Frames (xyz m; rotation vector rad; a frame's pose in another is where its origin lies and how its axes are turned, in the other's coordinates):
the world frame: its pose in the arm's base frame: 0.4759 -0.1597 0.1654 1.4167 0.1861 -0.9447
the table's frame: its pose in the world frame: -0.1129 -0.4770 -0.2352 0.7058 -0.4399 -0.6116
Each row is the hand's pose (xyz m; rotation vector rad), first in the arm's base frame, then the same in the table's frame.
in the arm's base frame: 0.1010 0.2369 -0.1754 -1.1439 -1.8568 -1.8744
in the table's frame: -0.0236 -0.0987 0.0618 0.6903 -2.3453 0.9724
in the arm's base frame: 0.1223 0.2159 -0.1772 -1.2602 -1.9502 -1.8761
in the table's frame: -0.0140 -0.0741 0.0477 0.8105 -2.4301 0.9237
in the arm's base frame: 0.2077 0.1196 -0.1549 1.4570 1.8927 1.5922
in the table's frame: 0.0019 0.0461 -0.0010 1.2609 -2.7090 0.6190
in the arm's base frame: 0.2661 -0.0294 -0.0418 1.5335 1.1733 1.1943
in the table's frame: -0.0443 0.2365 0.0048 -1.2666 2.5129 0.2905
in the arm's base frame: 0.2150 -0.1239 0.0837 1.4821 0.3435 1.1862
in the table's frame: -0.1214 0.3477 0.0995 -0.8514 2.3319 1.1894
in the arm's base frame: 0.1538 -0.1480 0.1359 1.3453 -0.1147 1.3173
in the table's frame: -0.1588 0.3676 0.1720 -0.5473 2.2806 1.6924
